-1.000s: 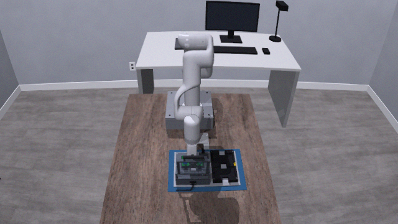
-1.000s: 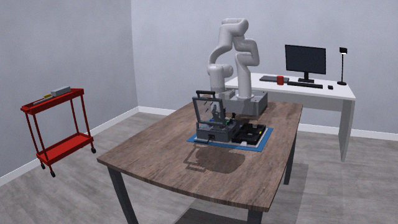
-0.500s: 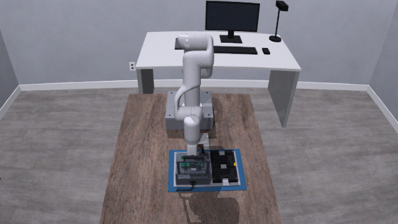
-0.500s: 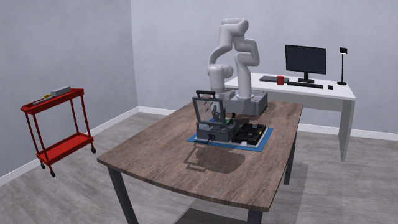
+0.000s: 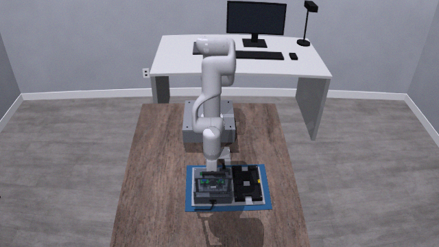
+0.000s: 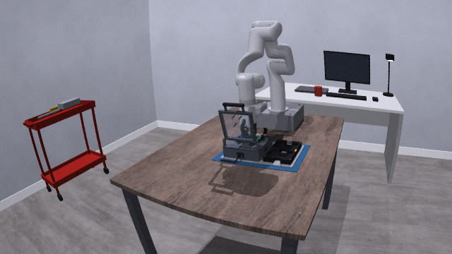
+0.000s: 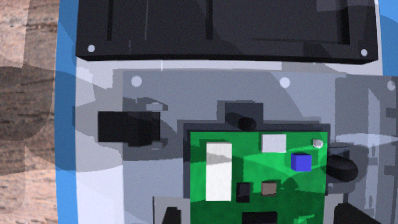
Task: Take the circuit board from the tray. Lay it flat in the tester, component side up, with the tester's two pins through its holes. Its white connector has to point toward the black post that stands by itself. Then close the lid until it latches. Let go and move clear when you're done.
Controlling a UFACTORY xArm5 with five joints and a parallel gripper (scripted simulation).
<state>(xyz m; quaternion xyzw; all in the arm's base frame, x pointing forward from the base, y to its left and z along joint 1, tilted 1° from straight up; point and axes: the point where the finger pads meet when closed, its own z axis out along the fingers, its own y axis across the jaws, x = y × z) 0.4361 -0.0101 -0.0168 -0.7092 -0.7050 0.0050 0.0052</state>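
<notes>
Now: the green circuit board right at my hand. From my hand the other things lie so: clear lid (12 cm ahead, 10 cm above); then grey tester (3 cm ahead, 4 cm to the left, 3 cm above).
</notes>
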